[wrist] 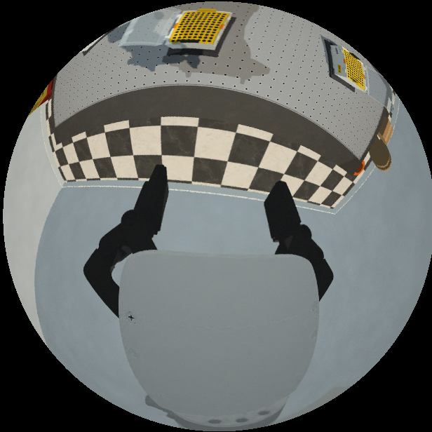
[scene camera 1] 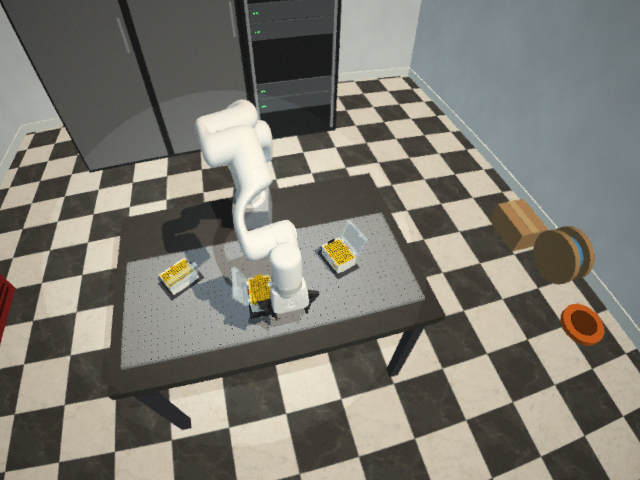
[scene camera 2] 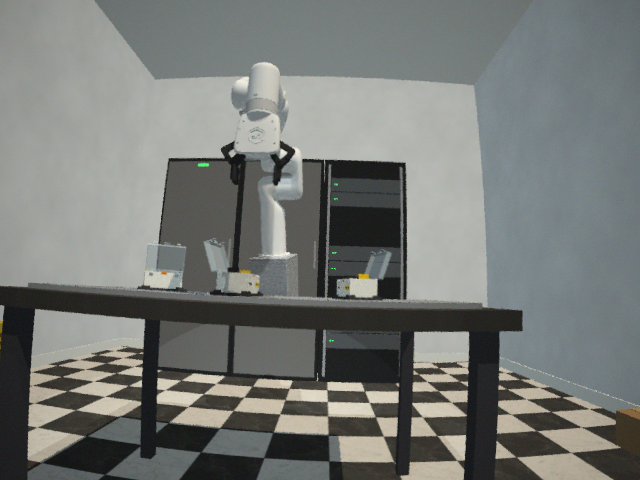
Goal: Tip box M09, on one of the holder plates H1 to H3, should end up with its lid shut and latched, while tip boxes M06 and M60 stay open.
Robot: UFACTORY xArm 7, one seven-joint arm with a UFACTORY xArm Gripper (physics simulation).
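Frame: origin at the arm's base, x ahead, y left, z up, level; metres.
Where they show: gripper, between the fingertips: (scene camera 1: 290, 312) (scene camera 2: 254, 183); arm's base, origin of its link: (scene camera 2: 274, 256).
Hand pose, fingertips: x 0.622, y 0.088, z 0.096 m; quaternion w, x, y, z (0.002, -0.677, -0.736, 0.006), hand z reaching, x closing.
Observation:
Each offset is from my fingertips to the top centre of the thing. Level surfaces: height alone.
Three white tip boxes with yellow racks stand on dark holder plates, their clear lids raised: a left box (scene camera 1: 178, 276) (scene camera 2: 163, 280), a middle box (scene camera 1: 258, 289) (scene camera 2: 244, 282) (wrist: 201, 26) and a right box (scene camera 1: 338, 254) (scene camera 2: 360, 286) (wrist: 354, 67). The middle lid @(dx -0.216, dy -0.155, dz -0.097 m) (scene camera 1: 238, 286) (scene camera 2: 217, 255) leans left, and the right lid @(dx -0.363, dy +0.290, dz -0.097 m) (scene camera 1: 355, 236) (scene camera 2: 378, 264) leans right. The left lid @(dx -0.299, dy -0.374, dz -0.097 m) (scene camera 2: 165, 256) stands upright. The labels M09, M06, M60 and H1 to H3 are too small to read. My gripper (scene camera 1: 291, 314) (scene camera 2: 256, 180) (wrist: 221, 183) is open and empty, high above the table near the middle box. The arm partly hides that box in scene camera 1.
The boxes stand on a grey perforated board @(dz -0.250 m) (scene camera 1: 180, 330) on a dark table (scene camera 1: 248, 358) (scene camera 2: 310, 316). The arm's base is behind the board. Dark cabinets (scene camera 1: 196, 67) stand behind. A cardboard box (scene camera 1: 519, 224), a spool (scene camera 1: 557, 255) and an orange ring (scene camera 1: 570, 322) are on the floor at the right.

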